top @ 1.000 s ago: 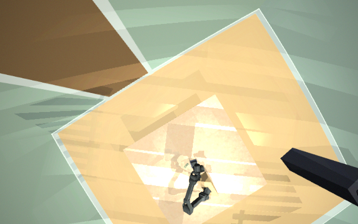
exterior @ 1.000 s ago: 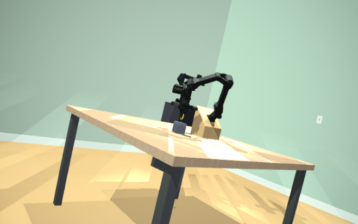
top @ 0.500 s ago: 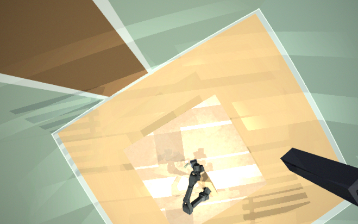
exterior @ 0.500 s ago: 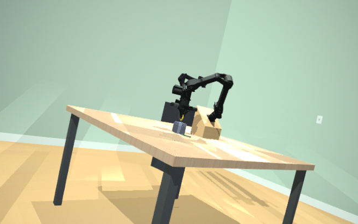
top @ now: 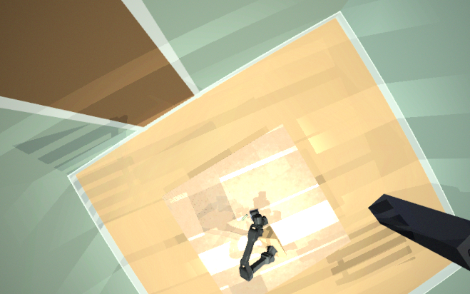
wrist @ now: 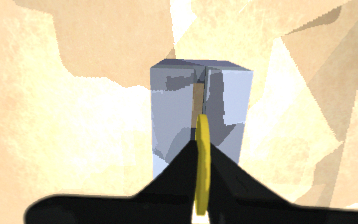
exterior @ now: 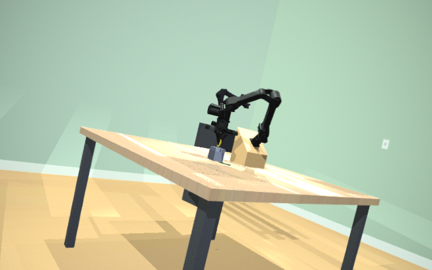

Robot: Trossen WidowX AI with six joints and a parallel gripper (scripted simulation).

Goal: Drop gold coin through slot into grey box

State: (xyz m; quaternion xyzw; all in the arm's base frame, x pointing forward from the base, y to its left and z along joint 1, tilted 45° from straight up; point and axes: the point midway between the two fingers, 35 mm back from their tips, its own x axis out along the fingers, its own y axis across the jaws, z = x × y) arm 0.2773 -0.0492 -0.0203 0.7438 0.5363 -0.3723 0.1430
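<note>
The gold coin is 1 cm above my gripper tip.
</note>
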